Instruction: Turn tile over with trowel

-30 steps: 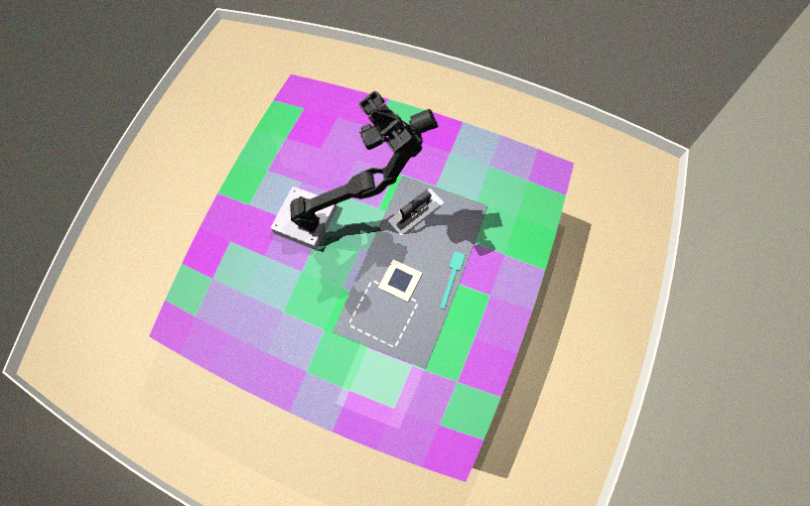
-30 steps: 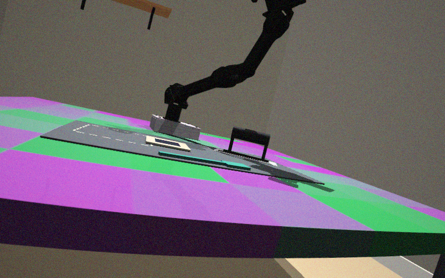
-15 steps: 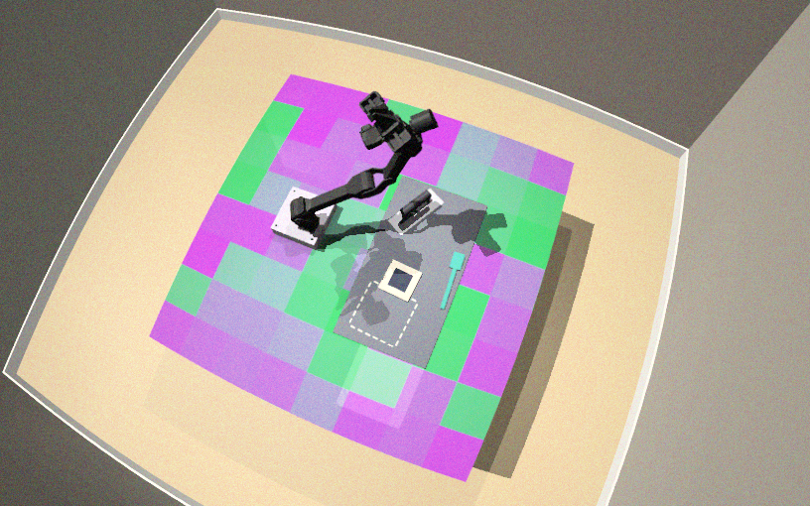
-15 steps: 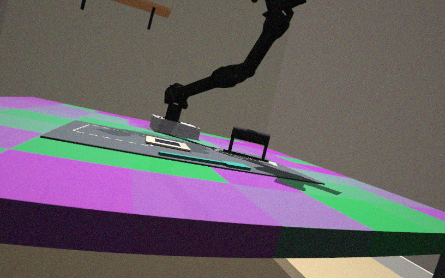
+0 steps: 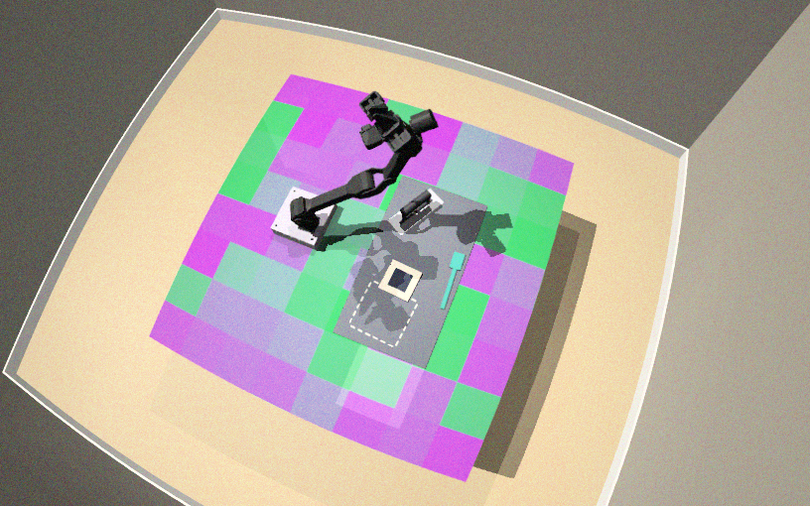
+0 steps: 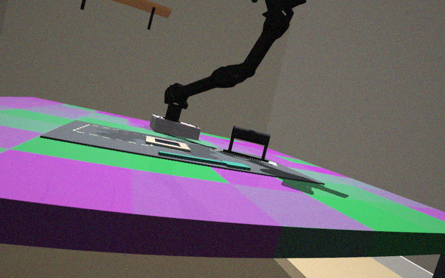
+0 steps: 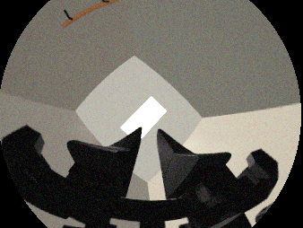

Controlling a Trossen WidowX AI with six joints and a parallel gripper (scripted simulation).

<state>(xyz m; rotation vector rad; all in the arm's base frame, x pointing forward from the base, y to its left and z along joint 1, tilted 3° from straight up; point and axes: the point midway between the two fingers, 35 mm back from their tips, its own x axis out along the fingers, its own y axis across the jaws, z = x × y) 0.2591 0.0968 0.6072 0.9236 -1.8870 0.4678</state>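
Right now the small trowel is 110 mm ahead of my gripper tip, 80 mm to the left of it and 640 mm below it. Also, from my gripper tip: teal trowel-shaped tool (290 mm ahead, 130 mm to the right, 680 mm below); then grey mat (150 mm ahead, 140 mm to the right, 700 mm below); then tile (120 mm ahead, 200 mm to the right, 680 mm below).
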